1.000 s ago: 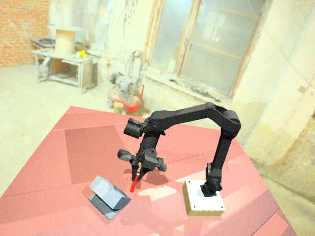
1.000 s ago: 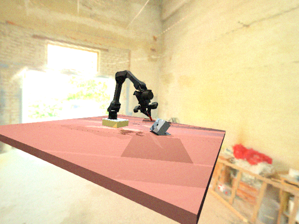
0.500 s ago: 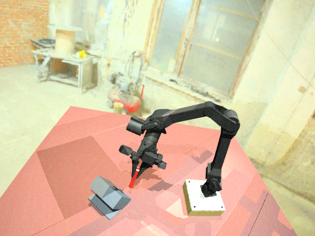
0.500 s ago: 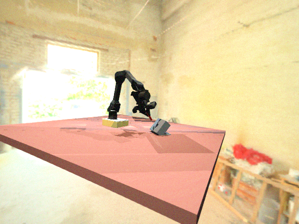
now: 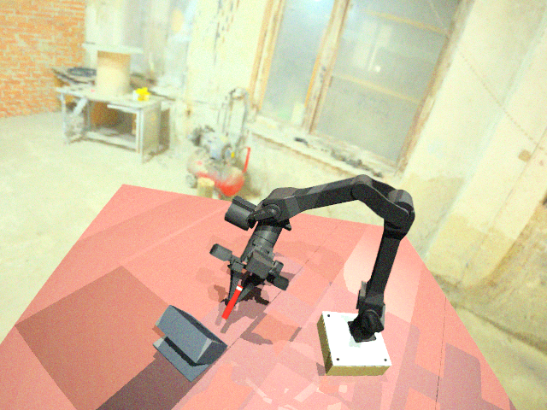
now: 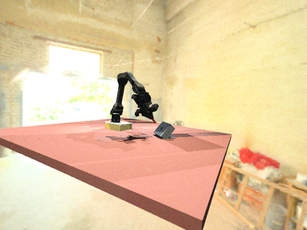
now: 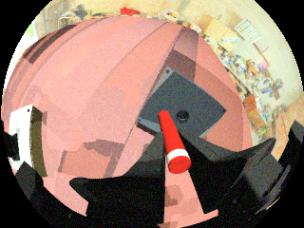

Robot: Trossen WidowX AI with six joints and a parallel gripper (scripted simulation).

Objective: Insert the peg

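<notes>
My gripper tip is now 80 mm short of the grey sloped panel, 80 mm above it and 40 mm to the right of it. Also, from my gripper tip: dark base plate: 120 mm below, 100 mm ahead, 50 mm to the left; red peg: 10 mm to the right, 10 mm behind, 10 mm above.
</notes>
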